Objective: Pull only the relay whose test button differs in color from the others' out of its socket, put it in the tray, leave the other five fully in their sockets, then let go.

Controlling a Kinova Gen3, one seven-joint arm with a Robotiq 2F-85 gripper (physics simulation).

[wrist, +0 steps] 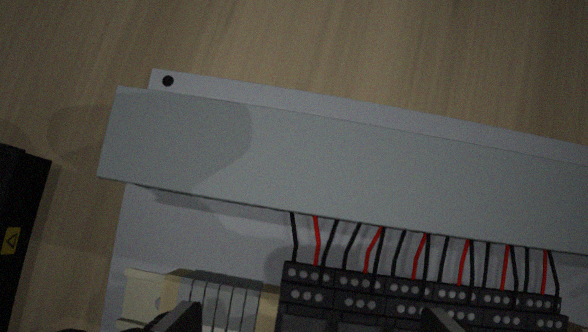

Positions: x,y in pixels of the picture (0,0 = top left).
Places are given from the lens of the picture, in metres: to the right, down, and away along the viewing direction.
mounting plate (pixel 158 231): -0.08, 0.04, 0.23
grey duct cover (pixel 280 159): -0.01, 0.00, 0.17
rail (pixel 140 296): -0.09, 0.07, 0.22
The marked spots on the grey duct cover and the mounting plate are 0.10 m apart.
